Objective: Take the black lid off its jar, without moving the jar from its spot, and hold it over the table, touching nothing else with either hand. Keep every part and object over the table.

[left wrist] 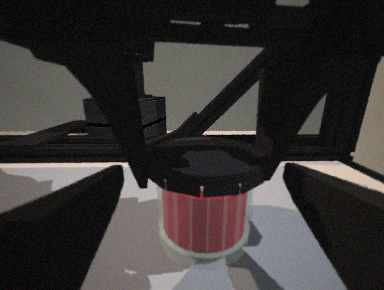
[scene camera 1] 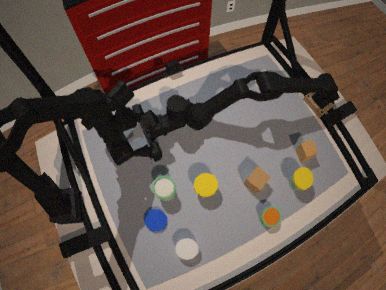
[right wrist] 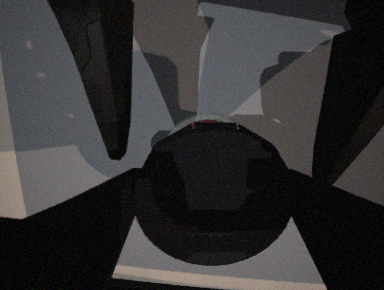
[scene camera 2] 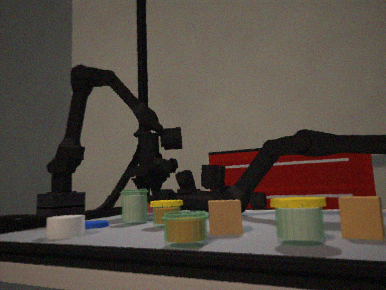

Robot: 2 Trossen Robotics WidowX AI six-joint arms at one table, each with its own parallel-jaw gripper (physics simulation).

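Places are measured from the left arm's base along level axes (x ahead, y left, z up), in metres.
Pixels of known places: left gripper, between the fingertips: (left wrist: 204,171) (scene camera 1: 121,142) (right wrist: 222,170) (scene camera 2: 153,197); right gripper, between the fingertips: (left wrist: 206,181) (scene camera 1: 119,144) (right wrist: 211,176); left arm's base, origin of its link: (scene camera 1: 320,99); right arm's base, origin of its link: (scene camera 1: 61,204) (scene camera 2: 61,193).
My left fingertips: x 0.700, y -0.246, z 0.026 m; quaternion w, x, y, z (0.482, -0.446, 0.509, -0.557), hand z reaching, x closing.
Note:
For each thing: its middle in the pictures, then the offset to it from my left fingertips.
- black lid, middle of its body: (right wrist: 212,200) (left wrist: 205,158) (scene camera 1: 116,143) 0.001 m up, 0.015 m ahead, 0.004 m right
- tall green jar, middle of its body: (scene camera 2: 134,206) (scene camera 1: 165,189) 0.013 m down, 0.037 m back, 0.195 m left
- blue disc, middle of its body: (scene camera 2: 92,224) (scene camera 1: 155,220) 0.047 m down, 0.039 m ahead, 0.251 m left
- white disc, middle of its body: (scene camera 2: 66,226) (scene camera 1: 187,248) 0.035 m down, 0.010 m ahead, 0.375 m left
- orange-filled jar, middle of its body: (scene camera 2: 185,228) (scene camera 1: 270,217) 0.030 m down, 0.244 m back, 0.444 m left
The jar (left wrist: 205,222) is clear greenish with red contents and stands upright on the table. In the right wrist view a thin part of its rim shows. The black lid (left wrist: 207,160) (right wrist: 215,200) sits level on the jar's top, with no gap that I can see. My right gripper (left wrist: 206,181) (right wrist: 211,176) comes from above and is shut on the lid's sides. My left gripper (left wrist: 204,171) (right wrist: 222,170) is open, low, with one finger on each side of the jar and space between fingers and jar. In scene camera 1 the arms hide the jar and lid.
Near the hands stand a tall green jar (scene camera 1: 164,188) (scene camera 2: 135,206) and a yellow-lidded jar (scene camera 1: 206,185) (scene camera 2: 166,204). A blue disc (scene camera 1: 156,220) (scene camera 2: 96,224), white disc (scene camera 1: 187,248) (scene camera 2: 65,227), orange-filled jar (scene camera 1: 271,217) (scene camera 2: 185,229), another yellow-lidded jar (scene camera 1: 303,178) and two wooden blocks lie farther off.

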